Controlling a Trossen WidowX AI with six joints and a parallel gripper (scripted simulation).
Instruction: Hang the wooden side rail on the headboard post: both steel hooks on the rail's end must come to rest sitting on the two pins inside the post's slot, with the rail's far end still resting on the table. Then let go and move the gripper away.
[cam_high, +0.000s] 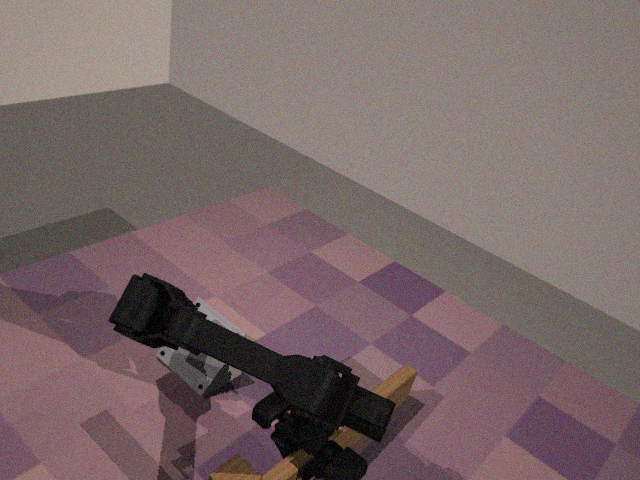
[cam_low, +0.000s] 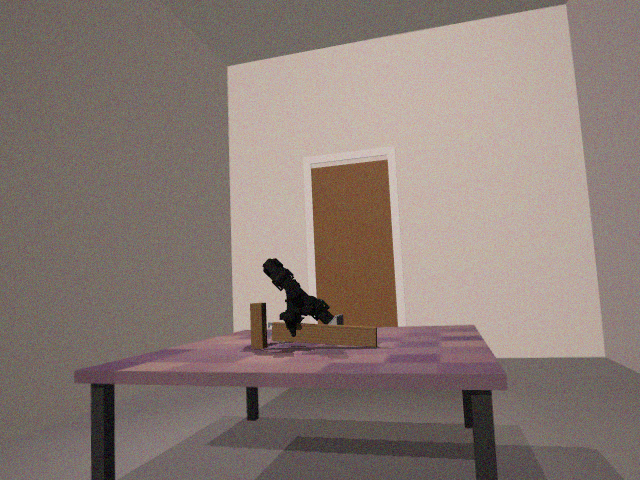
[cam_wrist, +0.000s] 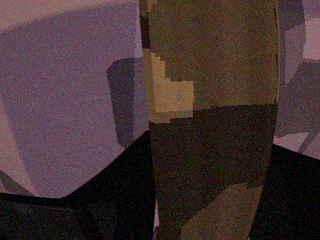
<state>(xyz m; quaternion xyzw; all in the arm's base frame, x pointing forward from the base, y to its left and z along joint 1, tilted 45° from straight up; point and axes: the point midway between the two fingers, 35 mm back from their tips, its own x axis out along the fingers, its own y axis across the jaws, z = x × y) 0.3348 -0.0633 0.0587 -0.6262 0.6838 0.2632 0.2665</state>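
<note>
My gripper tip is 10 mm past the upright headboard post, 150 mm to the left of it and 40 mm below it.
</note>
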